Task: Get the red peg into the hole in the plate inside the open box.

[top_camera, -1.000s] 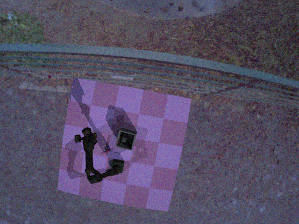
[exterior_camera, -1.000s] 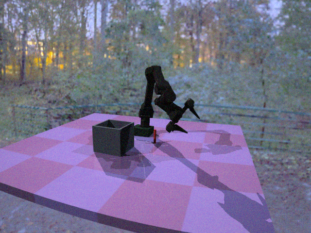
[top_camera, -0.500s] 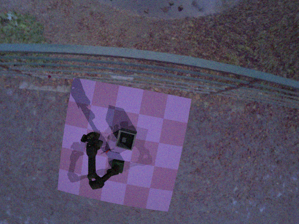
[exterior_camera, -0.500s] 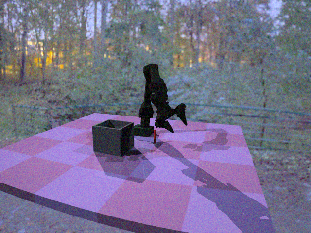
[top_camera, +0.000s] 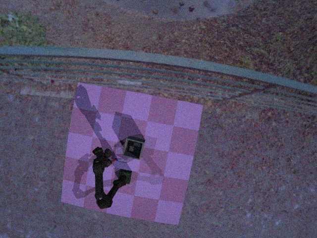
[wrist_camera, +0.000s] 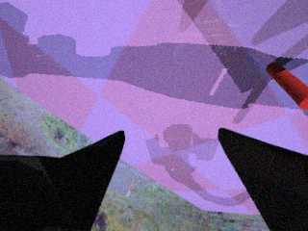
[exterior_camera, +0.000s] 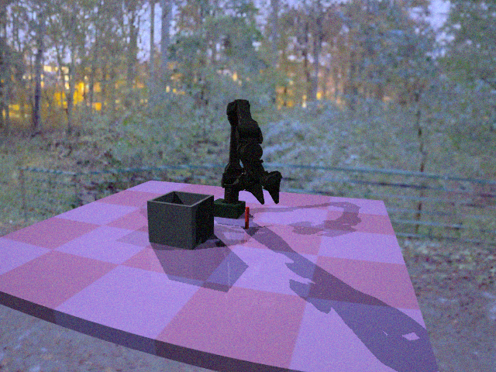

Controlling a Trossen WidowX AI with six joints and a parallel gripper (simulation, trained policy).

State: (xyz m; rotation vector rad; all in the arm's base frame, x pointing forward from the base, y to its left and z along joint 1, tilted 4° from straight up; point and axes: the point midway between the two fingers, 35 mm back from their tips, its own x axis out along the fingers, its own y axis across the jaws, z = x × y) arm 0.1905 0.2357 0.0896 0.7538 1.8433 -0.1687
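The red peg is 4 cm behind my gripper tip, 11 cm to the right of it and 8 cm below it. From my gripper tip the other things lie so: grey plate 16 cm ahead, 24 cm to the right, 7 cm below.
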